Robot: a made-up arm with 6 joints.
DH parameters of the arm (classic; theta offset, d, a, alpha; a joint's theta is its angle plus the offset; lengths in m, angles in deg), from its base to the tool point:
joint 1: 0 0.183 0 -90
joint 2: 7.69 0 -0.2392 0
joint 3: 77.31 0 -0.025 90
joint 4: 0 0.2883 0 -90
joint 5: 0 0 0.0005 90
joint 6: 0 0.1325 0 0
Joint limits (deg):
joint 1: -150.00..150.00
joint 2: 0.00..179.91
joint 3: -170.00..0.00
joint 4: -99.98..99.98
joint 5: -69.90..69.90
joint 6: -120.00..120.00
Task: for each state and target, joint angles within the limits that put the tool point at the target. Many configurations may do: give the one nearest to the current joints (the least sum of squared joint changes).
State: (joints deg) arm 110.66 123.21 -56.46 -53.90 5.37 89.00
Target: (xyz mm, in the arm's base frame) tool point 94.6 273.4 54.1
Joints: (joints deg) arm 80.62 102.70 -38.76 -54.86 26.52 89.00
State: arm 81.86 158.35 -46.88 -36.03 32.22 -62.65
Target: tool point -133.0 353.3 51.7
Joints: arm 116.00 117.45 -62.85 -32.50 29.56 -62.65
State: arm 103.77 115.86 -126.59 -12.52 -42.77 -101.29
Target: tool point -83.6 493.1 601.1
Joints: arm 98.42 124.59 -143.88 -10.72 -25.32 -101.29
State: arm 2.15 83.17 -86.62 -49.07 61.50 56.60
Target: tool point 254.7 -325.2 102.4
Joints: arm -39.52 122.26 -77.17 -53.33 56.44 56.60
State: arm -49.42 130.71 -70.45 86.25 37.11 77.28
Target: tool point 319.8 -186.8 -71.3
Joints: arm -42.35 144.37 -68.86 86.26 35.60 77.28
